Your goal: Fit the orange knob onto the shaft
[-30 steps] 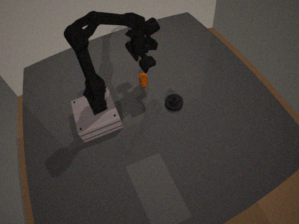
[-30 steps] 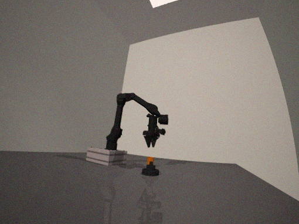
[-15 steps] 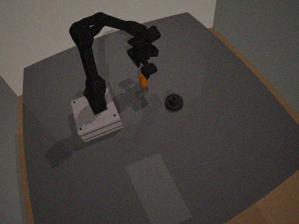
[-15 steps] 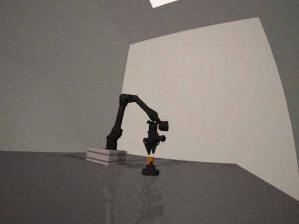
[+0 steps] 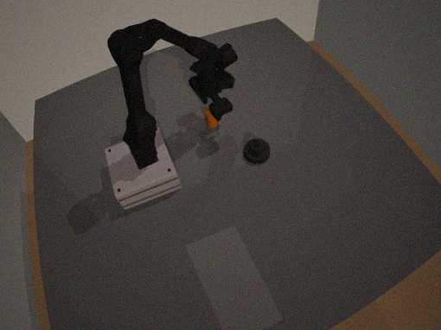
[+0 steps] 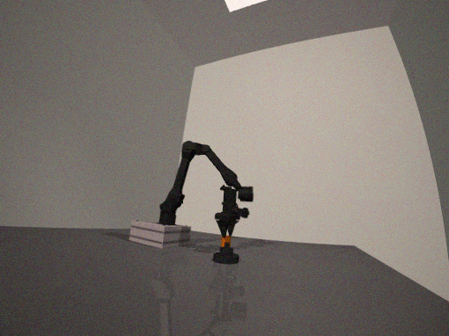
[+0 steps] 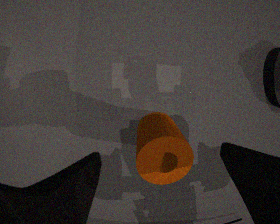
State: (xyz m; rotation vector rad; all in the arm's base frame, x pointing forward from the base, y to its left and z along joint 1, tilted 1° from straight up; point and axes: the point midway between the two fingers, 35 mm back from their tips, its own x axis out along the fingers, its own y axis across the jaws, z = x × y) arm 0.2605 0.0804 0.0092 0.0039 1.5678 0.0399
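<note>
The orange knob lies 3 cm below my gripper tip. The rest, counted from my gripper tip: dark round pedestal: 6 cm ahead, 18 cm to the right, 3 cm below.
</note>
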